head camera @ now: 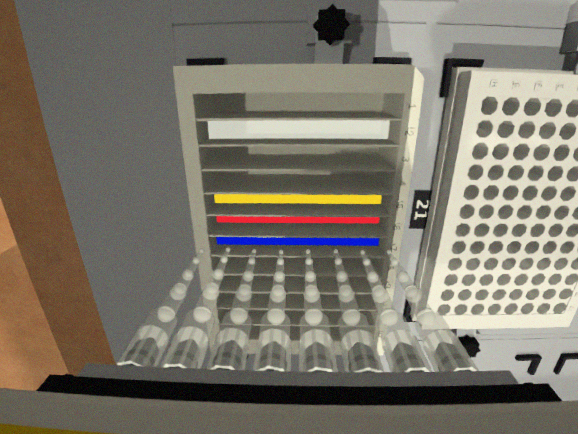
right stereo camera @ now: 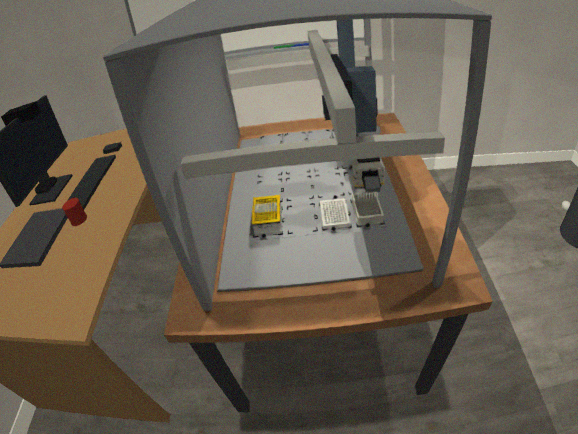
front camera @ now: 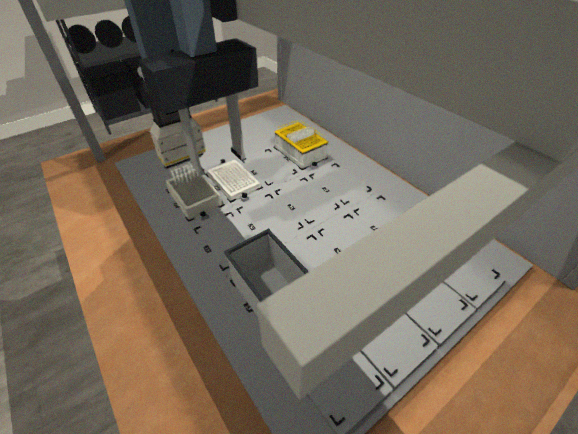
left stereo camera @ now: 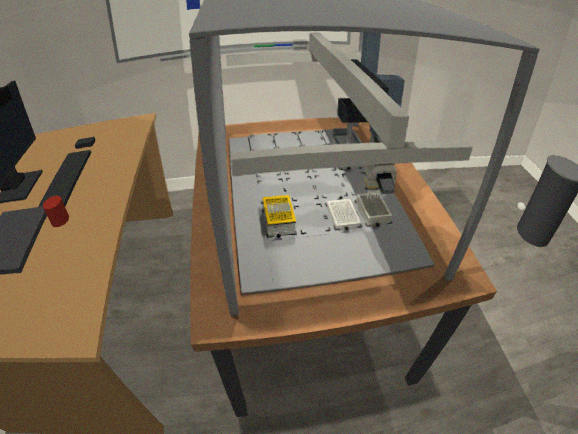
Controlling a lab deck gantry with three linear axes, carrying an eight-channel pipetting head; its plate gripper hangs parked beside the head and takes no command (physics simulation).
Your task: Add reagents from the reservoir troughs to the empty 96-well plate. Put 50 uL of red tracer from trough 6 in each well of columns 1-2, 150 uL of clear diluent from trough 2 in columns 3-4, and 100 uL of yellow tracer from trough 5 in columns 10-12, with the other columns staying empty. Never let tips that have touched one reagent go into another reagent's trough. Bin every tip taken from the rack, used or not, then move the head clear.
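The pipetting head (front camera: 177,142) carries a row of clear tips (front camera: 184,174) (head camera: 275,316) over the reservoir (front camera: 197,206) (head camera: 300,79) (left stereo camera: 378,220) (right stereo camera: 370,220). No colour shows in the tips; which trough they are over I cannot tell. Clear diluent (head camera: 297,130) is in trough 2, yellow tracer (head camera: 297,199) in trough 5, red tracer (head camera: 297,220) in trough 6. The white 96-well plate (front camera: 232,177) (head camera: 500,320) (left stereo camera: 343,213) (right stereo camera: 334,213) shows no coloured wells. The yellow tip rack (front camera: 300,156) (left stereo camera: 279,210) (right stereo camera: 266,209) holds some tips. My parked plate gripper (front camera: 217,160) is open, its paddles apart, holding nothing.
A blue strip (head camera: 297,241) of liquid lies in trough 7. The grey waste bin (front camera: 251,240) stands nearer the front camera than the reservoir. A pale beam (front camera: 390,280) crosses above the deck. Black clamp knobs (head camera: 331,24) sit beside the labware.
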